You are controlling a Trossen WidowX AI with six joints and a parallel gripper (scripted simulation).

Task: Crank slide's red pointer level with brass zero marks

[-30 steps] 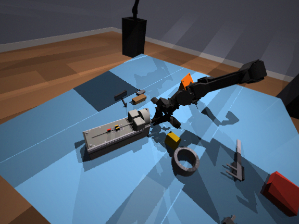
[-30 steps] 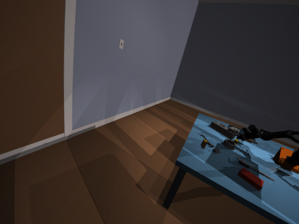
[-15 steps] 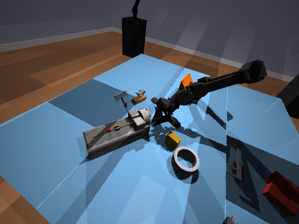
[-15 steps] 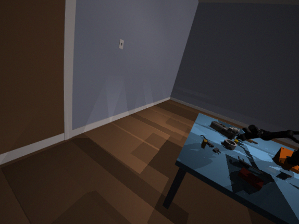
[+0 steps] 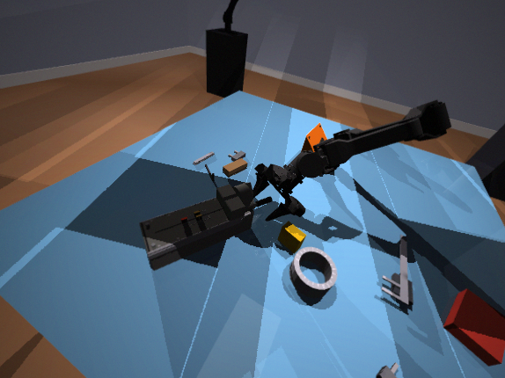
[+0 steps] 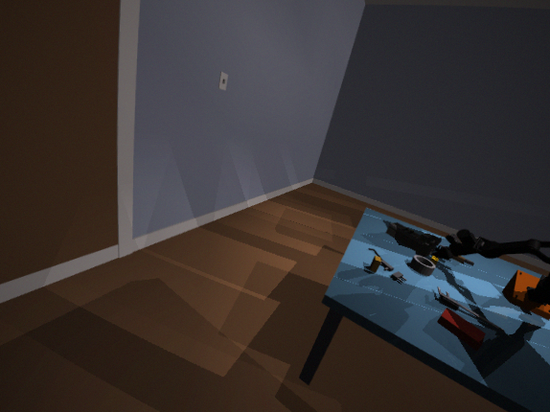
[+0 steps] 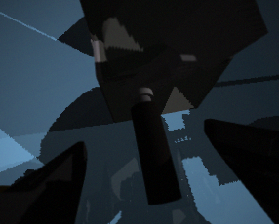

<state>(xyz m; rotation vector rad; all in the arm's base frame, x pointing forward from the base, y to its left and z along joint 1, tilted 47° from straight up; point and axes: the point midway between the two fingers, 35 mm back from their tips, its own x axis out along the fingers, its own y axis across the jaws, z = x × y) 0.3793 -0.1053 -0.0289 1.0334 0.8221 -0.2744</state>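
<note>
Right now my gripper tip is 30 mm below the dark crank handle, 10 mm to the right of it and 10 mm past it. Round my gripper tip: yellow block 110 mm to the left, 30 mm ahead, 10 mm below; then red pointer 160 mm ahead, 130 mm to the right, 40 mm above; then brown block 160 mm to the right, 160 mm behind, 30 mm below.
</note>
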